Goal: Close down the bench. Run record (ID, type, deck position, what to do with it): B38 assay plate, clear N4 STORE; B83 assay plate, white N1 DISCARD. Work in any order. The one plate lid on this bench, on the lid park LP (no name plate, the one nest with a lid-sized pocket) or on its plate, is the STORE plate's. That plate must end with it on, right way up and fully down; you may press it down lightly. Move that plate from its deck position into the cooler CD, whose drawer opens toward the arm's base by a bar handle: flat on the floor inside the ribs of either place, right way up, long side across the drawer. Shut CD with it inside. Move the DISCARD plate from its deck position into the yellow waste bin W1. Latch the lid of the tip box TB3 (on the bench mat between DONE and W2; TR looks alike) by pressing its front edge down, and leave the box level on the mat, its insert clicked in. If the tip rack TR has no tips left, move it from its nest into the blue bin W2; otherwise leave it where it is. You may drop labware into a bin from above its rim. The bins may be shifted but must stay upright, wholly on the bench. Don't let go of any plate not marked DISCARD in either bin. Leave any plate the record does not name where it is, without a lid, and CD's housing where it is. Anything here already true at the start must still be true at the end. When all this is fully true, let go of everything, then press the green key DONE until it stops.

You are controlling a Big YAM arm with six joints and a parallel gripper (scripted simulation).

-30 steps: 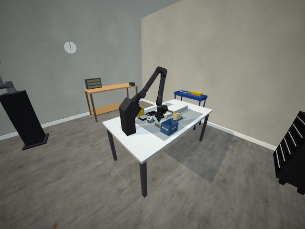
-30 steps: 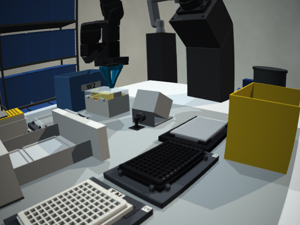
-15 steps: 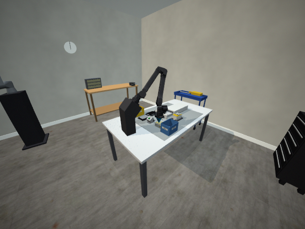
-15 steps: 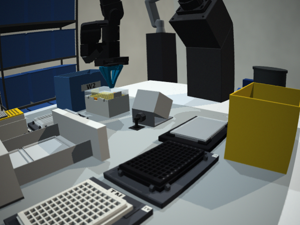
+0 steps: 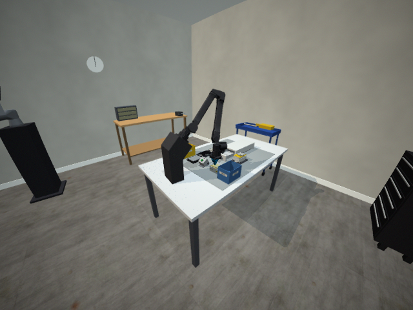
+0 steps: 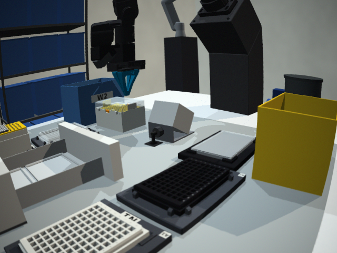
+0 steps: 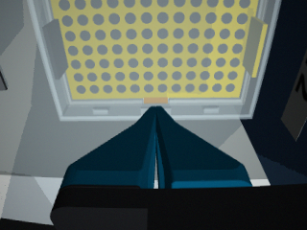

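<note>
Now: hand 30 mm short of the tip box lid and 30 mm above it. From my hand the other things lie so: blue bin W2: 140 mm to the right, 50 mm below, 50 mm ahead; grey done key housing: 180 mm to the left, 30 mm below, 10 mm behind; tip box TB3: 40 mm below, 30 mm ahead.
</note>
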